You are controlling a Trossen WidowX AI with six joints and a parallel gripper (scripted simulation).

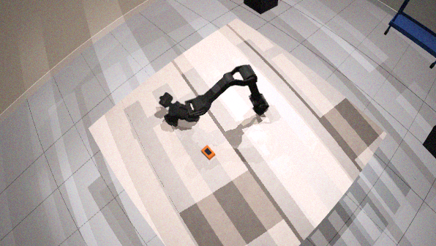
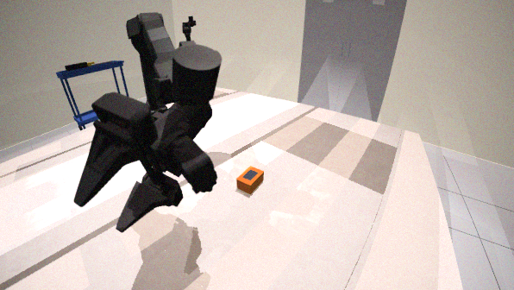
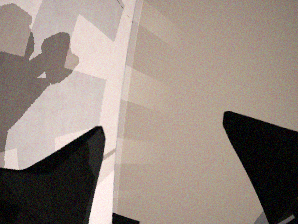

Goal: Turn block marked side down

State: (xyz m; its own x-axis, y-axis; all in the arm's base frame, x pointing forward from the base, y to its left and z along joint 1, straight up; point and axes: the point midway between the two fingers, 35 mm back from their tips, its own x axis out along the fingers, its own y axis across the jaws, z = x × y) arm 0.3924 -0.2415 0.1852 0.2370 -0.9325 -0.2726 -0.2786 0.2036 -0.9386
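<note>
My gripper tip is 300 mm to the right of the orange block, 150 mm above it and 30 mm past it.
</note>
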